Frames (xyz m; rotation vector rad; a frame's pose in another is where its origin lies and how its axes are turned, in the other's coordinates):
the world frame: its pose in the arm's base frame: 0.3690 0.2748 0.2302 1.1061 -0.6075 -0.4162
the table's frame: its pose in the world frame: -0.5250 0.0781 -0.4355 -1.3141 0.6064 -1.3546
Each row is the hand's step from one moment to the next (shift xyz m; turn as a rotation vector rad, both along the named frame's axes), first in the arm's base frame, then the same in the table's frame.
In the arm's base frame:
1: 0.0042 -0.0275 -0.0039 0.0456 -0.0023 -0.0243
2: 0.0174 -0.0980 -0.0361 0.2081 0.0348 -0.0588
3: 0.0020 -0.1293 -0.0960 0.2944 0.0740 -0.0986
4: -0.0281 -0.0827 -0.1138 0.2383 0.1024 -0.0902
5: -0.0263 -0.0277 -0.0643 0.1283 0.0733 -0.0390
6: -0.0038 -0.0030 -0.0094 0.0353 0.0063 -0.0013
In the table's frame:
1: 0.0226 -0.0035 0.0163 0.0145 0.0482 0.0117
2: 0.0952 -0.0006 0.0463 -0.0020 0.2114 0.0574
3: 0.1596 0.0032 0.0210 -0.0107 0.3138 0.0573
4: 0.1395 0.0008 -0.0336 -0.0331 0.2722 0.0149
5: 0.0656 -0.0022 -0.0359 -0.0376 0.1481 0.0029
6: 0.0088 0.0001 -0.0059 -0.0064 0.0321 0.0146

